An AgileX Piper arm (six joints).
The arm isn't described. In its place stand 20 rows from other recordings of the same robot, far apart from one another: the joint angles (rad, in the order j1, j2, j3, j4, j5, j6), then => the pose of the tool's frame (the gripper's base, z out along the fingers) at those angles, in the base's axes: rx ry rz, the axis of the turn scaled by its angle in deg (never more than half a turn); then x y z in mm.
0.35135 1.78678 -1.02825 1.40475 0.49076 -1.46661 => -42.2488 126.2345 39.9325 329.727 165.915 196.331
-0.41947 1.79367 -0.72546 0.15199 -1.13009 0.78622 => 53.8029 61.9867 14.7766 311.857 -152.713 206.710
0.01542 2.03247 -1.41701 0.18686 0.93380 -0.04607 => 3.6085 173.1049 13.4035 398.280 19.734 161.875
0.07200 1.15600 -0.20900 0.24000 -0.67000 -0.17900 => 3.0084 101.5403 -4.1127 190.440 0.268 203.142
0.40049 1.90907 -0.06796 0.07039 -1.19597 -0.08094 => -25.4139 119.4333 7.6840 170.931 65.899 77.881
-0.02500 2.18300 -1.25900 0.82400 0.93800 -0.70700 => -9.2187 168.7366 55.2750 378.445 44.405 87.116
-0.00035 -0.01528 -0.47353 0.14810 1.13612 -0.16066 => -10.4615 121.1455 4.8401 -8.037 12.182 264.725
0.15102 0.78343 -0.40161 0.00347 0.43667 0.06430 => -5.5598 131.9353 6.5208 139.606 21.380 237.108
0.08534 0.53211 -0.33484 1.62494 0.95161 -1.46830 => -37.9809 88.3893 55.5075 74.216 80.617 292.047
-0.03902 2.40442 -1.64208 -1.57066 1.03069 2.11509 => 60.2145 96.6070 -47.0464 477.633 -96.753 115.426
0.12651 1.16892 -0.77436 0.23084 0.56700 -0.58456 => -38.4543 133.4839 1.7734 226.252 40.050 274.526
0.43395 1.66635 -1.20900 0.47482 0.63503 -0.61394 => -52.5454 134.6605 24.7506 314.473 172.930 258.955
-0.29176 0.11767 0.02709 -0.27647 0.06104 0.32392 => 17.0833 95.3629 -11.2858 62.829 -20.452 191.470
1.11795 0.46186 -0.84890 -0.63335 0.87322 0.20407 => -50.4382 92.1645 10.3802 61.228 31.493 394.162
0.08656 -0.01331 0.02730 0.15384 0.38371 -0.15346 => -7.4862 107.3423 6.0762 51.552 9.713 170.719
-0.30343 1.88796 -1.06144 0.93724 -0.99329 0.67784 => 83.5021 34.3792 12.1848 355.719 -175.762 226.446
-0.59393 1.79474 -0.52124 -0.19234 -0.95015 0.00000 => 18.7008 103.0187 -20.5659 258.209 -157.284 143.777
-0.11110 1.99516 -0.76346 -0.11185 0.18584 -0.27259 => -22.3525 165.2322 -6.6124 294.899 -34.787 56.897
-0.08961 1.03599 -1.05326 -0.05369 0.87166 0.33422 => 27.0454 131.1492 3.2343 200.734 -21.789 370.600
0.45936 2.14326 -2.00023 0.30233 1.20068 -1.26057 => -115.1935 105.9063 12.0450 405.929 228.975 264.718
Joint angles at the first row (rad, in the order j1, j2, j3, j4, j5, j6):
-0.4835, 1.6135, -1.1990, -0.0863, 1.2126, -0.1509
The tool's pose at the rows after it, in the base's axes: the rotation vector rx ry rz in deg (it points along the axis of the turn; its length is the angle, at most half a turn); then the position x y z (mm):
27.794 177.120 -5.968 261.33 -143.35 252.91
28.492 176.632 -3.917 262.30 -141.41 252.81
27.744 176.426 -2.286 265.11 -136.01 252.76
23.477 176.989 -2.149 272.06 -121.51 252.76
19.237 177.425 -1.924 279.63 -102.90 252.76
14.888 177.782 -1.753 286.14 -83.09 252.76
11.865 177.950 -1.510 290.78 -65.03 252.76
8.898 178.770 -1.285 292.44 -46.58 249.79
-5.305 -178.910 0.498 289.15 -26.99 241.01
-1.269 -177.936 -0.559 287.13 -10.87 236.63
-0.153 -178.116 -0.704 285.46 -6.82 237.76
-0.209 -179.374 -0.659 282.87 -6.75 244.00
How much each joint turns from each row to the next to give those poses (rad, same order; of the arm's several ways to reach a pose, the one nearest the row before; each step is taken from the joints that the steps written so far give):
-0.0001, 0.0000, 0.0000, 0.0227, 0.0000, 0.0000
0.0001, 0.0000, 0.0000, 0.0255, 0.0000, 0.0000
0.0146, 0.0000, 0.0000, 0.0201, 0.0000, 0.0000
0.0538, 0.0000, 0.0000, 0.0009, 0.0000, 0.0053
0.0670, 0.0000, 0.0000, 0.0015, 0.0000, 0.0187
0.0697, 0.0000, 0.0000, 0.0007, 0.0000, 0.0206
0.0622, 0.0000, 0.0000, 0.0016, 0.0000, 0.0277
0.0621, 0.0000, 0.0120, 0.0000, 0.0000, 0.0285
0.0631, 0.0000, 0.0362, 0.0062, 0.0000, 0.0209
0.0515, 0.0000, 0.0184, 0.0126, 0.0005, 0.0020
0.0134, -0.0082, 0.0051, 0.0020, -0.0001, 0.0000
0.0000, -0.0220, 0.0001, 0.0001, 0.0000, 0.0007

